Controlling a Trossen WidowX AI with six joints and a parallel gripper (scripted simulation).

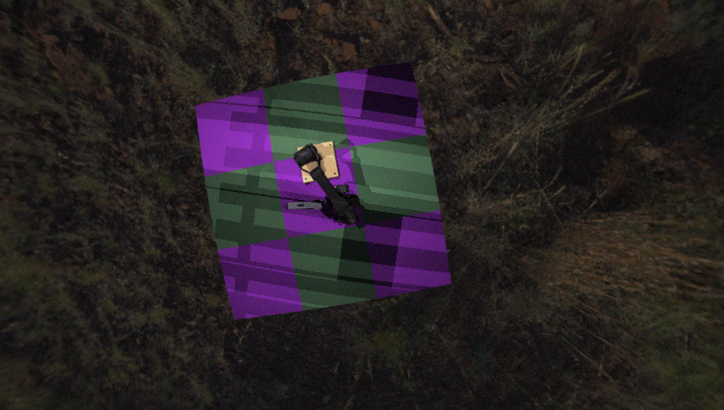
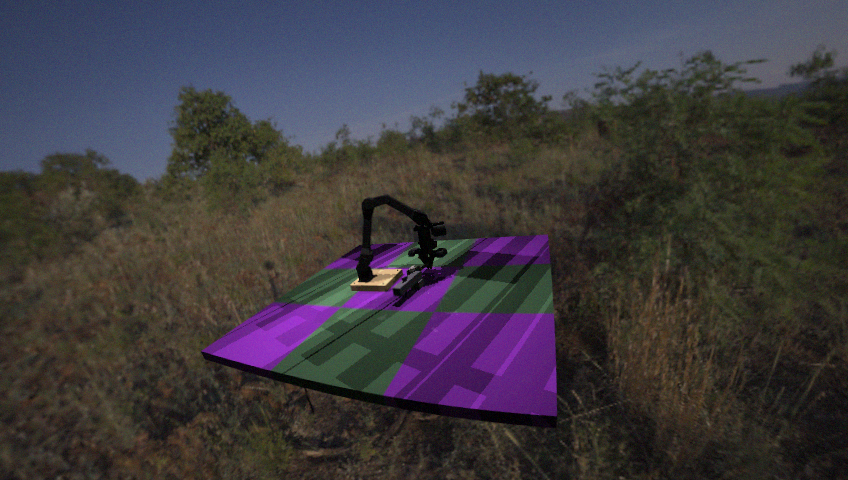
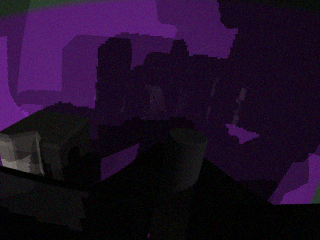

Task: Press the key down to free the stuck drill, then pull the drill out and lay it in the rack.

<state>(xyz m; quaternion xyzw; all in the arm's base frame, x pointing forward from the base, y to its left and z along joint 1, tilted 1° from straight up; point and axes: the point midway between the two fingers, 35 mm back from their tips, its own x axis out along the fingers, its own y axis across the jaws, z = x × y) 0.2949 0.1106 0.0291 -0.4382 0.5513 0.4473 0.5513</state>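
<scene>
My gripper tip is now 4 cm to the left of the drill, 3 cm below it and 1 cm past it. Also, from my gripper tip: grey block (8 cm behind, 2 cm to the right, 1 cm below).
</scene>
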